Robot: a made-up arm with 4 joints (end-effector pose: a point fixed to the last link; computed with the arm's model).
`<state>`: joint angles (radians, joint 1 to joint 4).
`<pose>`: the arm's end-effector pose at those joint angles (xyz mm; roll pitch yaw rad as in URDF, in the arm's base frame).
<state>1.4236 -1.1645 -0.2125 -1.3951</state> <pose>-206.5 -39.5 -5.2 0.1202 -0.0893 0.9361</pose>
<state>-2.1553 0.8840 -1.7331 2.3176</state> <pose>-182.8 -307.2 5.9 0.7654 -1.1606 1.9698</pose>
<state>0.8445 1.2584 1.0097 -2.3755</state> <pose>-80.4 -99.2 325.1 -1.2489 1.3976 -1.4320</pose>
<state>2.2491 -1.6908 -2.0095 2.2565</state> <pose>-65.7 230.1 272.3 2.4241 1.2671 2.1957</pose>
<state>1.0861 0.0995 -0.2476 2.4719</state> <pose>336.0 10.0 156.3 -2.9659 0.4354 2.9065</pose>
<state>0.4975 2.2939 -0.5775 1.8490</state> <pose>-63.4 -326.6 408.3 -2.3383 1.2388 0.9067</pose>
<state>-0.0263 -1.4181 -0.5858 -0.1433</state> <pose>-300.4 201.1 200.4 0.8402 0.1224 0.1066</pose>
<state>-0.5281 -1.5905 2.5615 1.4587</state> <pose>29.4 -13.8 172.6 -1.0200 0.5382 1.7695</pose>
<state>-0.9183 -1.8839 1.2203 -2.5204</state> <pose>-46.2 90.5 -111.2 0.6324 -1.5324 2.5392</pose>
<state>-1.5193 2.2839 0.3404 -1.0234</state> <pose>-19.3 8.2 323.6 -3.0861 0.5280 -1.1697</pose>
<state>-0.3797 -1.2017 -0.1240 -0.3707</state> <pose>-252.9 114.9 279.9 1.2460 0.5291 0.3786</pose>
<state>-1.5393 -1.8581 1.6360 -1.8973</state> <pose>-248.4 223.7 102.3 -3.1300 -0.3560 -0.3564</pose>
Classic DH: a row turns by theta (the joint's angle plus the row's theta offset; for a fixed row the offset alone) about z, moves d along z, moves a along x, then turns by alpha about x. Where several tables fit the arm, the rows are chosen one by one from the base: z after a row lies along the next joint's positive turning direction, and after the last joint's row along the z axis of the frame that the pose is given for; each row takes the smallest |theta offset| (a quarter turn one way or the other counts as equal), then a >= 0, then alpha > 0; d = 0 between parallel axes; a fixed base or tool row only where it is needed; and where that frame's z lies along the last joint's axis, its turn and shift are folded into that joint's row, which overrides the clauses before.
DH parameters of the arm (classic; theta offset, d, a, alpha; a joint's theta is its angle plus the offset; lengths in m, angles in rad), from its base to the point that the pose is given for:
base (fixed): 0 0.1036 0 1.5708
joint 1: 1.5708 0.0343 0.0204 -1.5708
joint 2: -0.0484 0 -0.2251 3.1416
joint 3: -0.0484 -0.0365 0.0722 -1.5708
joint 4: 1.5708 -0.0757 0.2609 1.5708
tool (fixed): 3.1416 -0.0567 0 0

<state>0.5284 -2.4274 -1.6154 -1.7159</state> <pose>-292.1 -88.9 495.0 0.9882 0.7219 1.2756</pose>
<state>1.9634 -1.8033 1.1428 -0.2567</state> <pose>101.7 91.5 -182.5 -0.1238 -0.9246 3.0596</pose>
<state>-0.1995 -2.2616 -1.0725 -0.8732</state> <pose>-177.2 -58.5 476.2 1.4802 0.4193 0.8926</pose>
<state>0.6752 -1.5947 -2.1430 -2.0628</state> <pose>-145.0 426.3 343.5 -1.0447 1.0810 -1.3535</pose>
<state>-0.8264 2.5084 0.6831 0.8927</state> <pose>14.8 -356.4 329.4 -0.9532 0.6363 1.2141</pose>
